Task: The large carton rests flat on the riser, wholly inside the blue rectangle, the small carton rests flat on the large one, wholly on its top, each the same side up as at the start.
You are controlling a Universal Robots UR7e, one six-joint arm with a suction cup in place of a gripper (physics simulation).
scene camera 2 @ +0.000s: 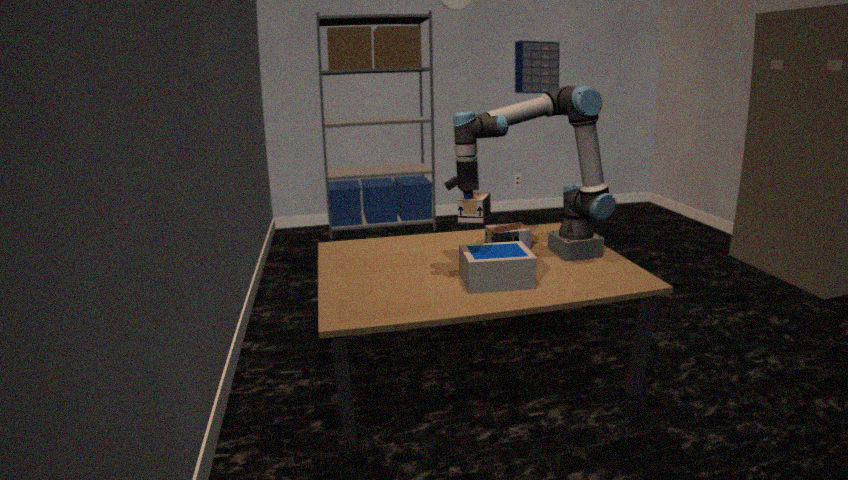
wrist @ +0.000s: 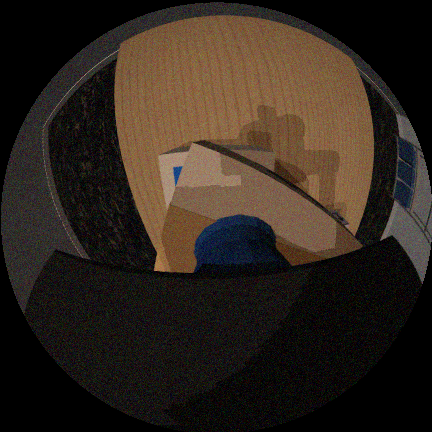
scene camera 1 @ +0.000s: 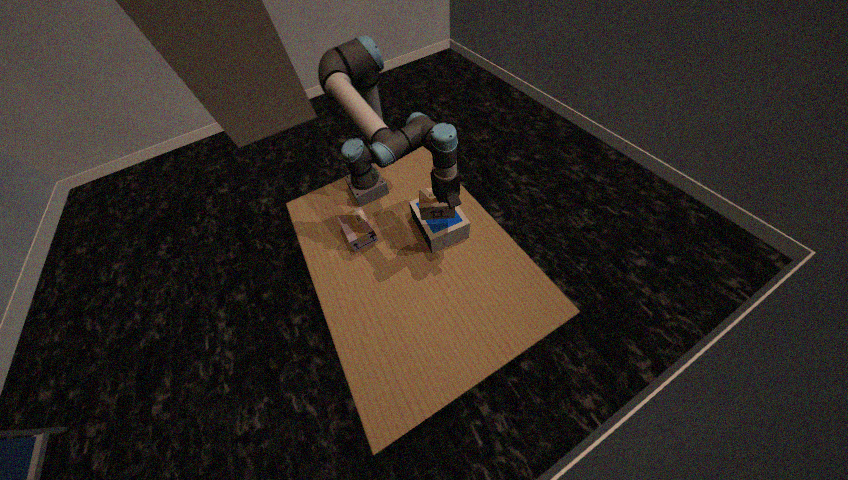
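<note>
My suction cup is shut on the top of a tan carton. The carton hangs about level in the air, apart from the riser, and looks turned relative to it in the wrist view. The blue rectangle on the riser's top is partly hidden by the carton in scene camera 1 and the wrist view. A purplish carton stands on the table, partly behind the riser in scene camera 2. Which carton is larger is hard to tell.
The wooden table carries the riser and the arm's grey base. The purplish carton stands between the base and the riser's far side. A shelf rack stands by the wall.
</note>
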